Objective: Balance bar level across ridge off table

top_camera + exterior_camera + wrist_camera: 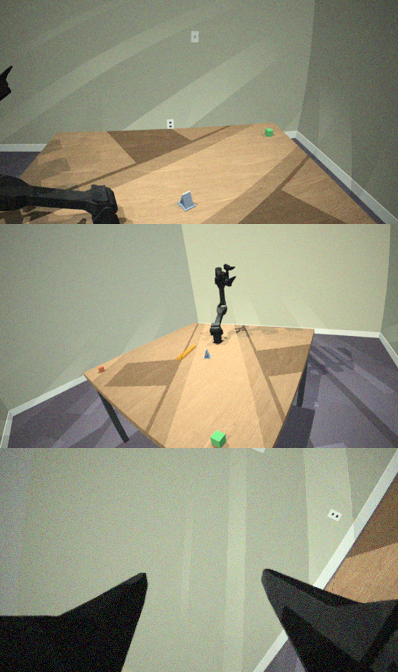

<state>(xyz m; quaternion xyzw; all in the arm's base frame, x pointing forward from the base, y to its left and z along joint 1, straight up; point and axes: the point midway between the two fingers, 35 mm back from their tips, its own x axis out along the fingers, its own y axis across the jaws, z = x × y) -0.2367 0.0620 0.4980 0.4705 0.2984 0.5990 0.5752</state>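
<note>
Right now my gripper tip is 48 cm short of the orange bar, 19 cm to the left of it and 50 cm above it. Also, from my gripper tip: green cube: 97 cm ahead, 40 cm to the left, 49 cm below; then small red cube: 97 cm ahead, 60 cm to the right, 49 cm below.
</note>
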